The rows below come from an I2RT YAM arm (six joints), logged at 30 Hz.
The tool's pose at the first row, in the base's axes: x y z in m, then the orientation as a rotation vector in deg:
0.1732 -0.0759 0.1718 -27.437 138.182 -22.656
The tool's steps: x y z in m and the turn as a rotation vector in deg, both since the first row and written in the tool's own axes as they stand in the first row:
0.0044 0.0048 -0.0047 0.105 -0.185 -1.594
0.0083 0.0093 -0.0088 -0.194 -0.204 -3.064
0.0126 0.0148 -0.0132 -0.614 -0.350 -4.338
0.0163 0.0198 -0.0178 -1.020 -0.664 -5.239
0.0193 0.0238 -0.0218 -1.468 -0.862 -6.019
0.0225 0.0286 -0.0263 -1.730 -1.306 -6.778
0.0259 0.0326 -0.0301 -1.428 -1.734 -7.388
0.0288 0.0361 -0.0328 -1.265 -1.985 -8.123
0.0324 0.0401 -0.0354 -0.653 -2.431 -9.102
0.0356 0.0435 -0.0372 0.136 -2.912 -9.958
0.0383 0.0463 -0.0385 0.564 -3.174 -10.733
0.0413 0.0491 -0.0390 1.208 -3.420 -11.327
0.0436 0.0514 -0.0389 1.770 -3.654 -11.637
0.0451 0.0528 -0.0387 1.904 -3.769 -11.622
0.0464 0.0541 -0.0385 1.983 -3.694 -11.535
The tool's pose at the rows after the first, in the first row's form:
0.1658 -0.0728 0.1711 -29.356 137.720 -23.412
0.1593 -0.0698 0.1703 -31.287 137.541 -23.686
0.1520 -0.0661 0.1692 -33.040 137.293 -23.686
0.1452 -0.0625 0.1687 -34.342 136.936 -23.485
0.1395 -0.0596 0.1685 -35.504 136.720 -23.219
0.1331 -0.0560 0.1683 -36.570 136.208 -23.083
0.1272 -0.0533 0.1678 -37.198 135.575 -23.559
0.1226 -0.0510 0.1669 -38.028 135.123 -23.980
0.1173 -0.0486 0.1654 -38.959 134.289 -24.967
0.1130 -0.0467 0.1637 -39.656 133.388 -26.094
0.1095 -0.0451 0.1621 -40.406 132.817 -26.832
0.1064 -0.0438 0.1598 -40.838 132.235 -27.751
0.1042 -0.0428 0.1576 -40.963 131.756 -28.457
0.1029 -0.0422 0.1561 -40.888 131.608 -28.566
0.1018 -0.0417 0.1547 -40.746 131.677 -28.649

